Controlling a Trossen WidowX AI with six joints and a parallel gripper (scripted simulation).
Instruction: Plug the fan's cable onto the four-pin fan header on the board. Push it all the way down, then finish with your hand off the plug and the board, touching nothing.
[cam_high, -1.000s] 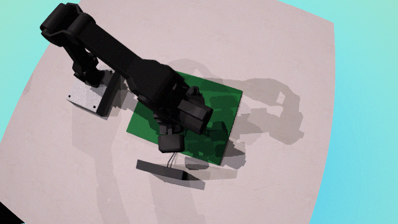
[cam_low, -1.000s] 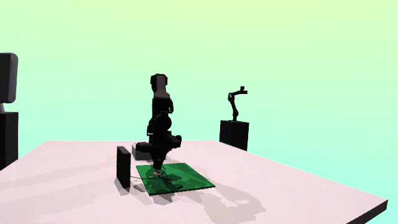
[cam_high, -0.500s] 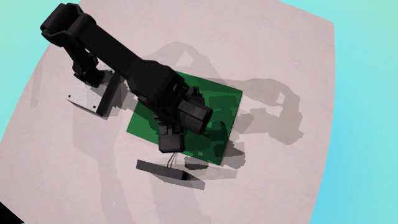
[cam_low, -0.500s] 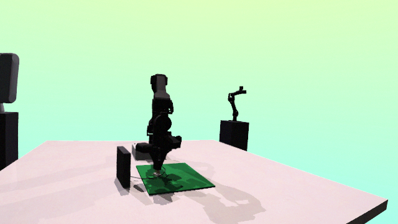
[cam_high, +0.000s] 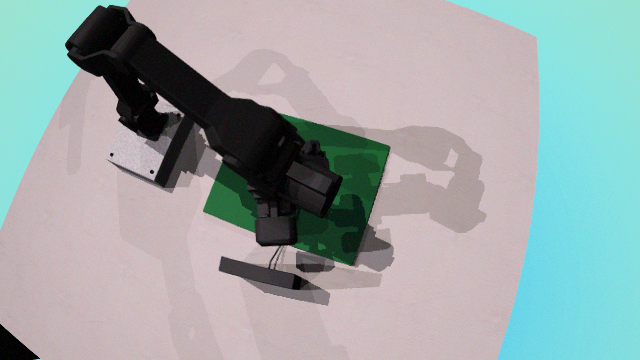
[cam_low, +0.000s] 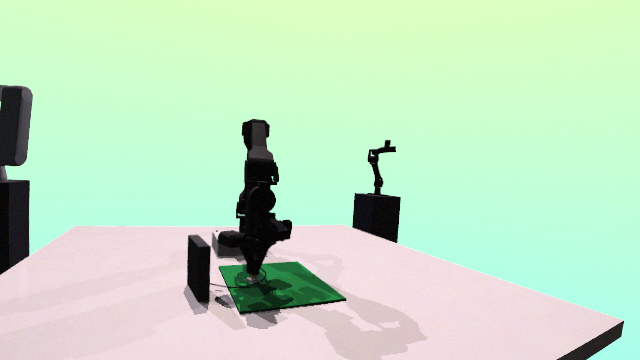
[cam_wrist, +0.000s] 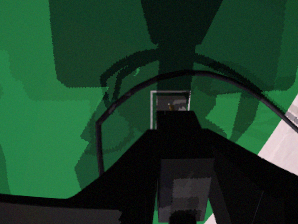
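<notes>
The four-pin fan header is 4 cm below my gripper tip and 1 cm behind it. The rest, counted from my gripper tip: black fan: 13 cm to the right, 2 cm ahead, 2 cm above; then green board: 5 cm to the left, 5 cm below; then black plug: 1 cm behind, 1 cm above.
</notes>
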